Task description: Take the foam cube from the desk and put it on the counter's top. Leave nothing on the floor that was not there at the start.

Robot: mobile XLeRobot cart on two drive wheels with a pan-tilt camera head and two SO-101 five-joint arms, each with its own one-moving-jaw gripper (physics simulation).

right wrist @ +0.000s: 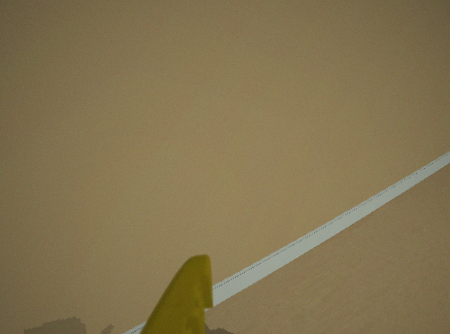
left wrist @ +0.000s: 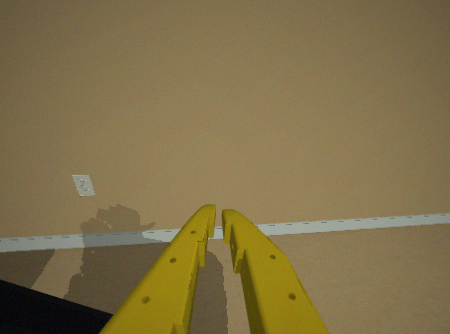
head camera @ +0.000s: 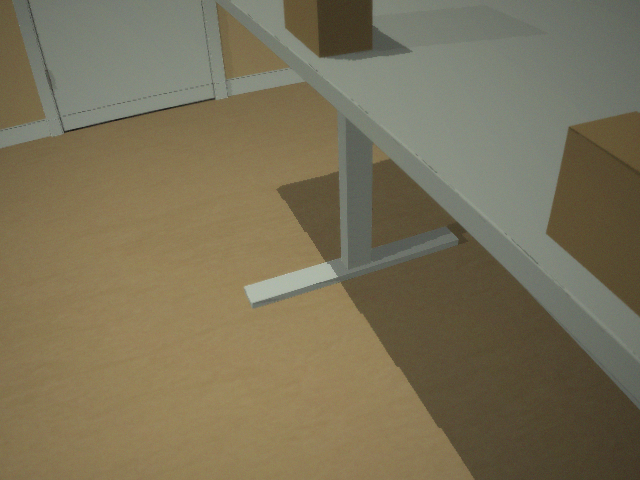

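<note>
The white desk [head camera: 465, 103] crosses the right side of the head view. The foam cube and the counter do not show in these views. In the left wrist view my left gripper [left wrist: 219, 209] is shut and empty, its two yellow jaws nearly tip to tip, with wall and floor beyond. In the right wrist view my right gripper [right wrist: 206, 262] shows one notched jaw at the bottom; the moving jaw is out of the picture, so it is open and empty. Neither gripper shows in the head view.
A brown box [head camera: 343, 28] stands near the desk's far edge, and another brown box [head camera: 594, 206] stands at the right. The desk's leg [head camera: 356, 196] has a long foot [head camera: 294, 284] on the floor. A white door [head camera: 124, 56] is at upper left. A skirting board [left wrist: 350, 224] [right wrist: 320, 235] lines the wall.
</note>
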